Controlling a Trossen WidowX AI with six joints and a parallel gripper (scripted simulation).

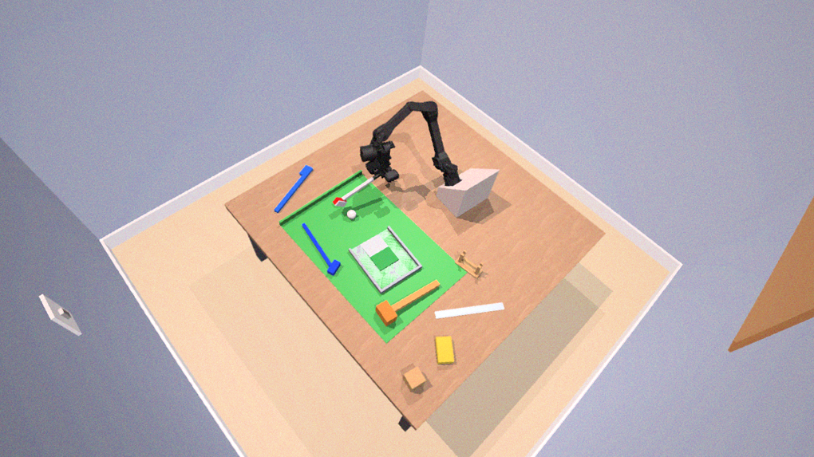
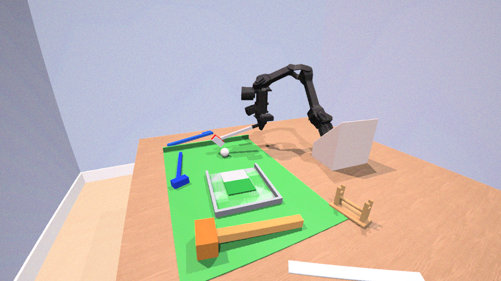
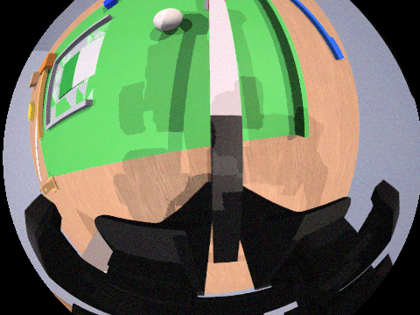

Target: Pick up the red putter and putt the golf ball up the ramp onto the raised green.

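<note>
The red putter lies 120 mm ahead of my gripper tip. The rest, counted from my gripper tip: blue putter: 420 mm ahead, 110 mm to the left, 80 mm below; then grey-walled frame: 220 mm ahead, 340 mm to the left, 90 mm below; then white golf ball: 210 mm ahead, 50 mm to the left, 70 mm below.
</note>
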